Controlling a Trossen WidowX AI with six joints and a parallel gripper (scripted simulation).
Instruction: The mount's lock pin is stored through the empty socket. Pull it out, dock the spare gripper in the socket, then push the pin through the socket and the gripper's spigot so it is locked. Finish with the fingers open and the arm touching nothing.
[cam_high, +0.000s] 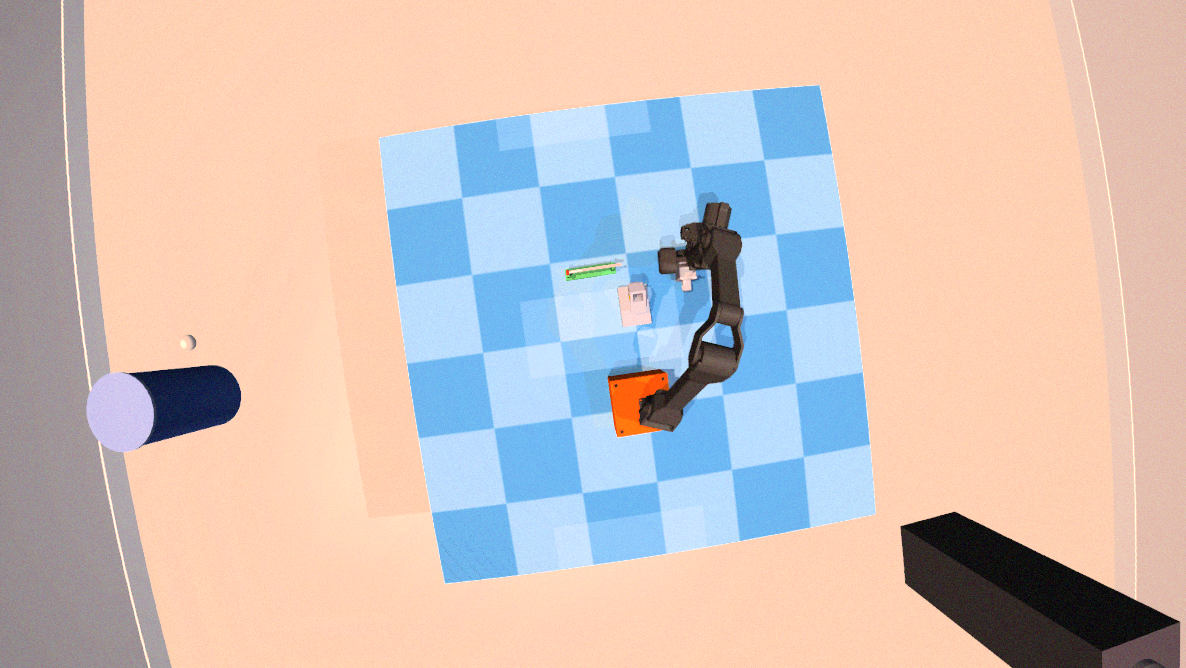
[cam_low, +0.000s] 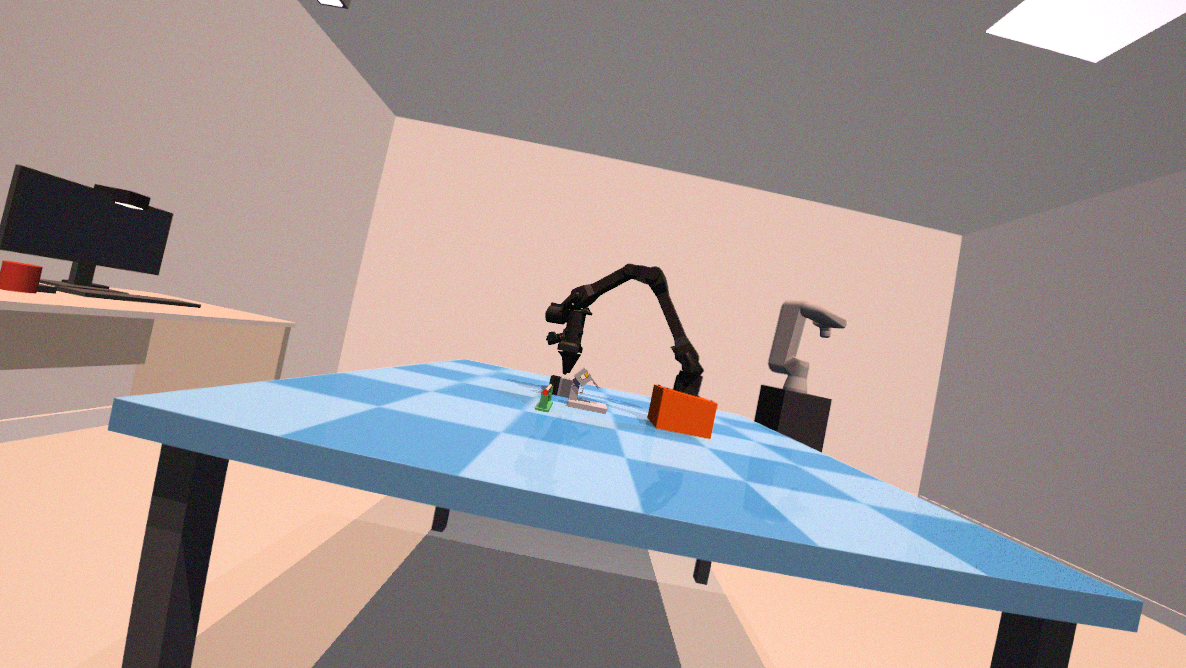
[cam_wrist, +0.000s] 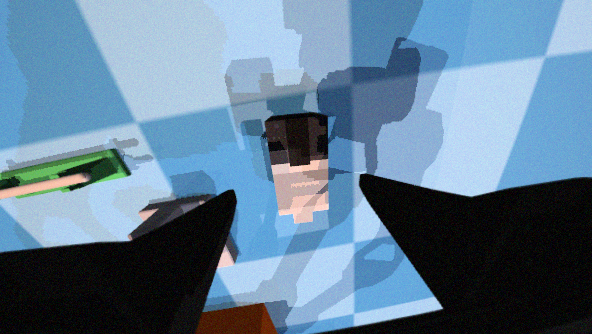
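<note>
My gripper tip is 4 cm above the spare gripper and 1 cm past it. Round my gripper tip: green cradle (25 cm to the left, 5 cm below, 3 cm ahead).
</note>
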